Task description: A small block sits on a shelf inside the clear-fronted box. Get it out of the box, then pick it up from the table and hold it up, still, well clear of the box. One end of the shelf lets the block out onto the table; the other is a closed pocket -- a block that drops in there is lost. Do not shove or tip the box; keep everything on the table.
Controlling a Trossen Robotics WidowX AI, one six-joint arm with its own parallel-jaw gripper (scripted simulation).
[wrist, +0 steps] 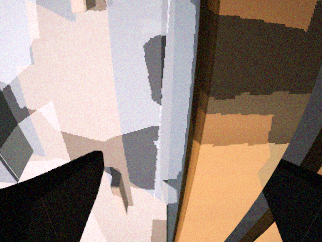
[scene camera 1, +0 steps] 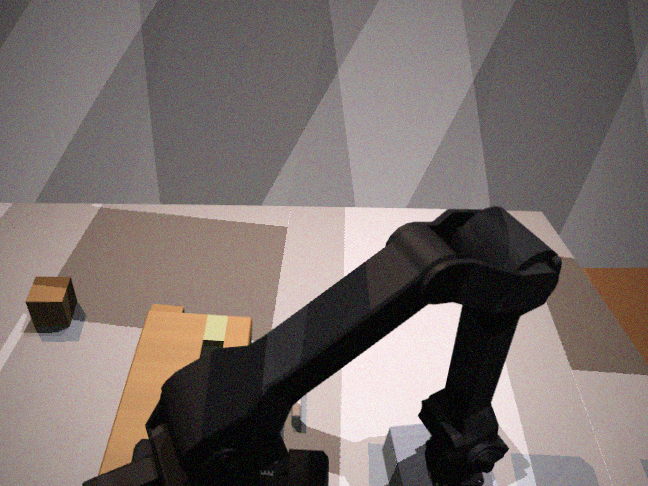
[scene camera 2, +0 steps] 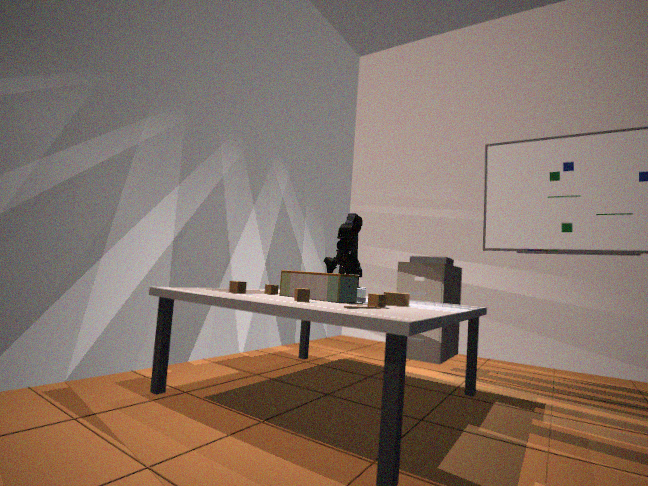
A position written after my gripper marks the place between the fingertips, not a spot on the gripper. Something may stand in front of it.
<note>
In view: my gripper [wrist: 183, 162], a box [scene camera 1: 169, 341] and a brown cube [scene camera 1: 51, 301].
The box is seen too in the wrist view [wrist: 239, 88] and in scene camera 2 [scene camera 2: 339, 288]. The wrist view does not show the brown cube, which is hidden by my gripper.
</note>
